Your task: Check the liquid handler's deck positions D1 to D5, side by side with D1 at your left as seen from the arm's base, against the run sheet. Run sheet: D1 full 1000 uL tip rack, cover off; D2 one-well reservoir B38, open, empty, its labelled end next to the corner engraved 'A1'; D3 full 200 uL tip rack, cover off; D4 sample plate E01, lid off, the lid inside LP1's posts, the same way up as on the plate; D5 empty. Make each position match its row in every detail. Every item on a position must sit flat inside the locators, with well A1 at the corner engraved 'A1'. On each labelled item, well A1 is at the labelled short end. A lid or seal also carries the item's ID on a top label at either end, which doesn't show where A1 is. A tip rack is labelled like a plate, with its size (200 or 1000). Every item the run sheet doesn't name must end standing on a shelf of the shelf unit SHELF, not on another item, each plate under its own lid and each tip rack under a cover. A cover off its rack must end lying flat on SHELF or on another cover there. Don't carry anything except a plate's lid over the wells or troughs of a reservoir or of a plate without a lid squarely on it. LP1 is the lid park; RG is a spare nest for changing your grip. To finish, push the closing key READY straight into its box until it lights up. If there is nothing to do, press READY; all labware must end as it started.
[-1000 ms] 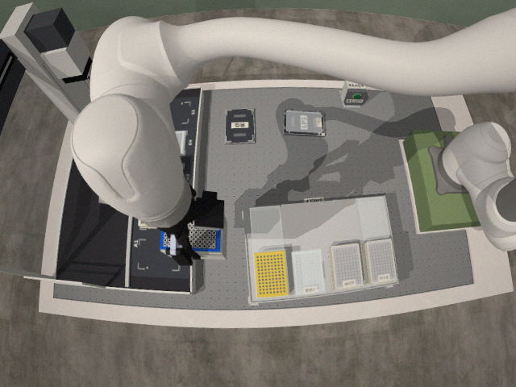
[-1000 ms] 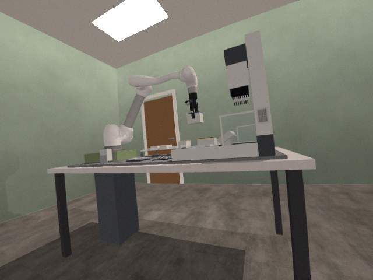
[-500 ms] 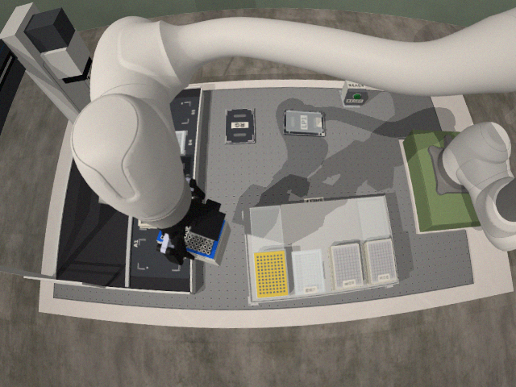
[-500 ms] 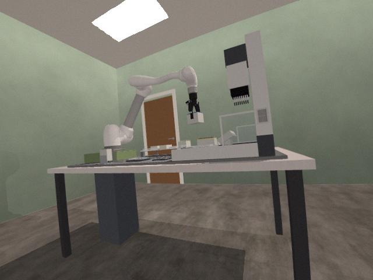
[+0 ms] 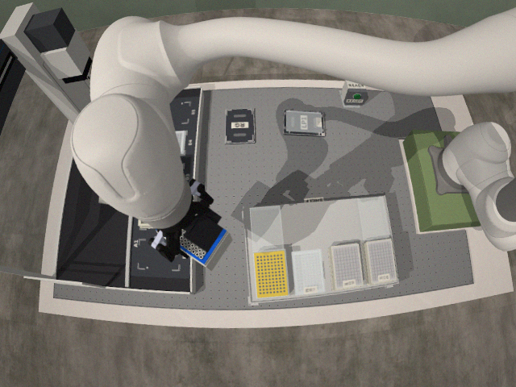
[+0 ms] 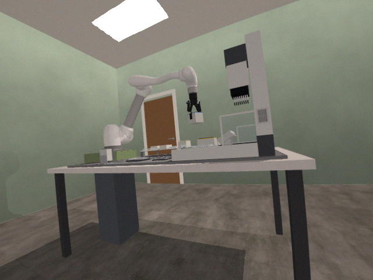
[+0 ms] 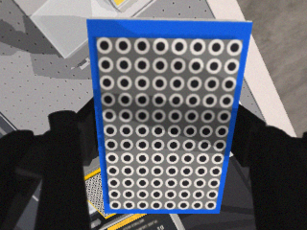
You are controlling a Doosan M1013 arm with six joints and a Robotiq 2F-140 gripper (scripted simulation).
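Right now the blue-rimmed tip rack is 1 cm behind my hand. Also, from my hand: yellow-rimmed tip rack (24 cm to the right, 24 cm below, 18 cm ahead); then clear lid (27 cm below, 27 cm behind, 5 cm to the left); then cream one-well reservoir (27 cm below, 17 cm ahead, 12 cm to the right).
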